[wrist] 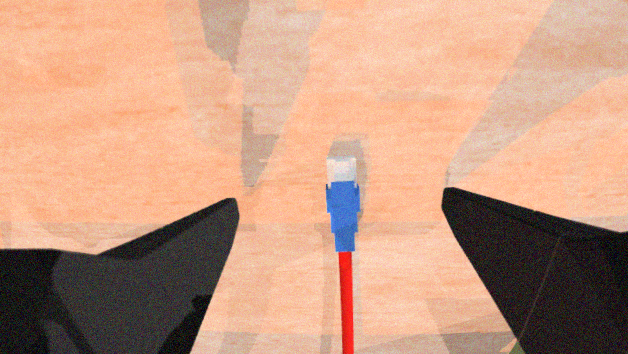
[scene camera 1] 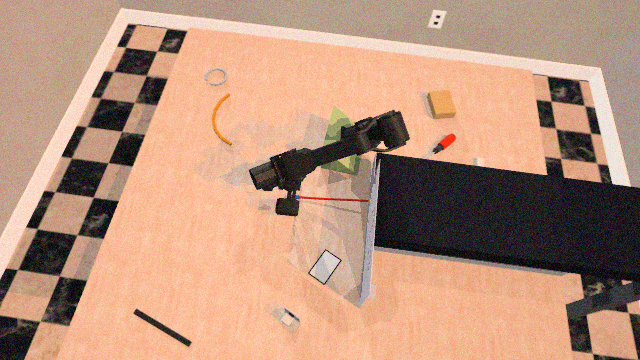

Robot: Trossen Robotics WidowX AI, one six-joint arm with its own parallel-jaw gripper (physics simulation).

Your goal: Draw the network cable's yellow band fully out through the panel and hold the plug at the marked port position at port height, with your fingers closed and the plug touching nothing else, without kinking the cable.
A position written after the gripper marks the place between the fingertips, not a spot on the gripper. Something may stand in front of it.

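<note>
You'd see the gripper (wrist: pixel 339 202) here, and there's a blue plug (wrist: pixel 342 191) as well.
</note>
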